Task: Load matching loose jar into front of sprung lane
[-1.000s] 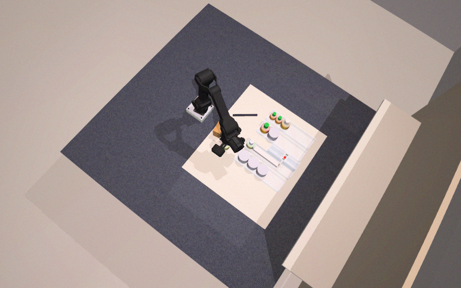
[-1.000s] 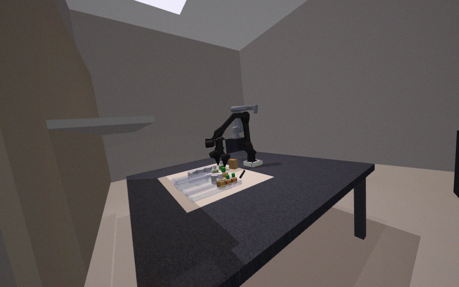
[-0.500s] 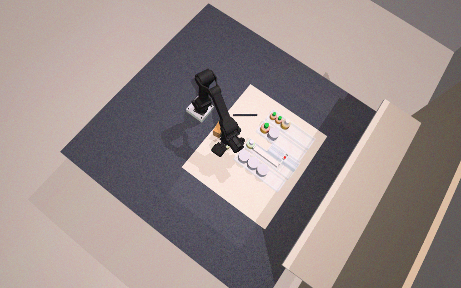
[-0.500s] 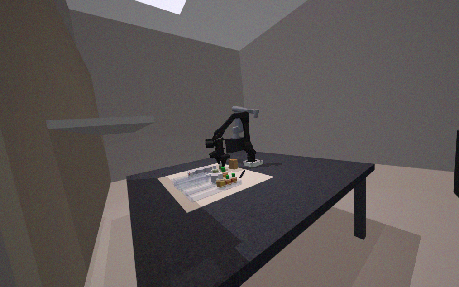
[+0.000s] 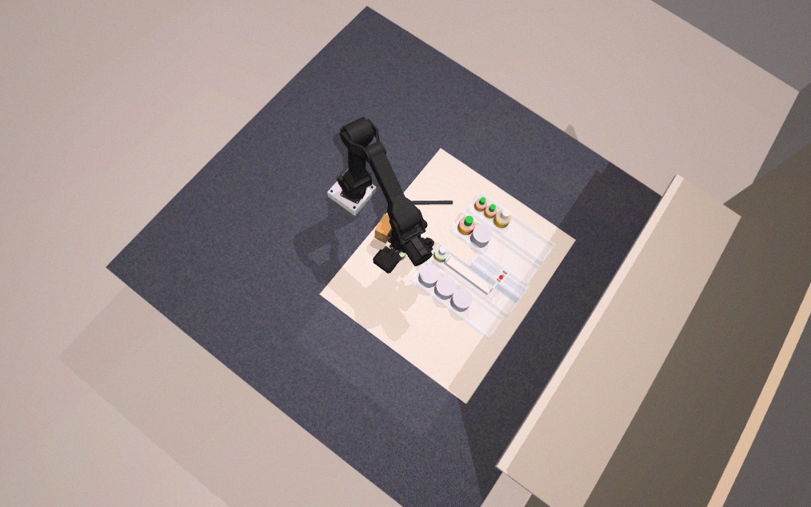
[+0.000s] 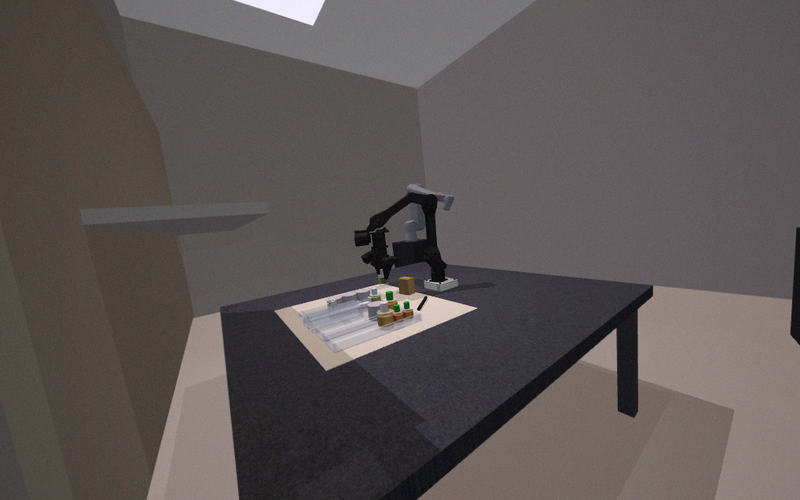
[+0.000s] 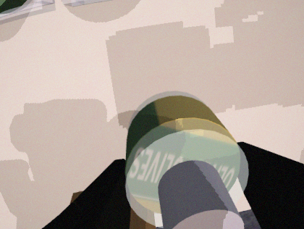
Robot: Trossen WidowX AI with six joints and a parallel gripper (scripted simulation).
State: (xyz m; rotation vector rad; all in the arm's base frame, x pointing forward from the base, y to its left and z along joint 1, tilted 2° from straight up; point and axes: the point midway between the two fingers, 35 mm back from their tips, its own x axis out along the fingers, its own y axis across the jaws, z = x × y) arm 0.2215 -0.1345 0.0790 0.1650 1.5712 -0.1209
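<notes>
My gripper tip is now 8 cm past the orange box, 6 cm to the right of it and 4 cm above it. Round my gripper tip: black rod (1 cm ahead, 23 cm to the left, 7 cm below); then sprung lane (27 cm ahead, 6 cm to the left, 6 cm below); then red mark (31 cm ahead, 7 cm to the left, 1 cm below).
</notes>
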